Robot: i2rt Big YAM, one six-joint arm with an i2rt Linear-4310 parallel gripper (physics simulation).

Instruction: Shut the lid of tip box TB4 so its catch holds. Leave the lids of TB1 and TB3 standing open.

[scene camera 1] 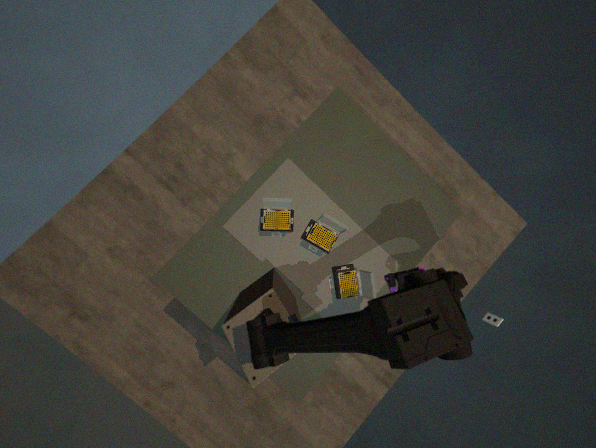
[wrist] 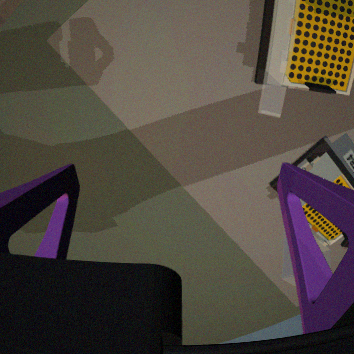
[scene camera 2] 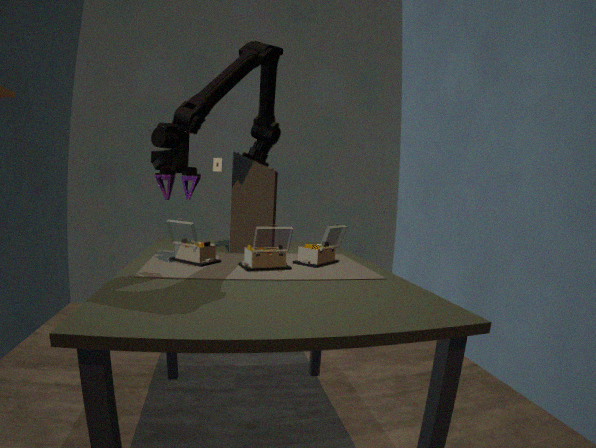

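Pixels of known places: gripper, fingertip midpoint: (scene camera 1: 396,274) (wrist: 177,174) (scene camera 2: 177,199); arm's base, link origin: (scene camera 2: 254,161).
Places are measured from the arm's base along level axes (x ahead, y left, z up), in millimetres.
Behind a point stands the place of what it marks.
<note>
Three tip boxes with yellow racks stand with clear lids raised. One box (scene camera 1: 348,284) @(x 294, y -199, z -323 mm) (scene camera 2: 195,253) (wrist: 320,45) @(x 305, y -190, z -322 mm) is nearest the gripper; its lid (scene camera 1: 366,284) @(x 351, y -239, z -284 mm) (scene camera 2: 182,230) @(x 368, y -231, z -263 mm) stands open. The middle box (scene camera 1: 322,236) @(x 353, y 49, z -323 mm) (scene camera 2: 265,258) (wrist: 320,222) @(x 376, y 56, z -323 mm) has its lid (scene camera 1: 333,223) @(x 421, y 67, z -276 mm) (scene camera 2: 273,238) @(x 424, y 69, z -270 mm) open and is partly behind a finger in the wrist view. The far box (scene camera 1: 277,220) (scene camera 2: 317,255) @(x 318, y 233, z -339 mm) has its lid (scene camera 1: 277,203) @(x 297, y 295, z -284 mm) (scene camera 2: 334,236) @(x 310, y 292, z -271 mm) open. I cannot read which is TB1, TB3 or TB4. My gripper (scene camera 2: 177,199) @(x 449, y -233, z -159 mm) (wrist: 177,174) @(x 449, y -233, z -159 mm) is open and empty, well above the table, beside the nearest box.
The boxes stand on a pale mat (scene camera 1: 287,175) @(x 430, y 371, z -379 mm) (scene camera 2: 345,273) @(x 422, y 312, z -379 mm) (wrist: 175,60) @(x 448, y -231, z -380 mm) on the green table (scene camera 1: 340,120) @(x 809, y 401, z -383 mm) (scene camera 2: 300,310) @(x 791, y 113, z -382 mm) (wrist: 220,280) @(x 595, y 181, z -382 mm). The arm's pedestal (scene camera 1: 235,327) @(x -73, y 78, z -28 mm) (scene camera 2: 252,215) @(x 76, y 1, z -226 mm) rises behind the boxes in scene camera 2. The arm's shadow crosses the mat between the nearest and middle boxes.
</note>
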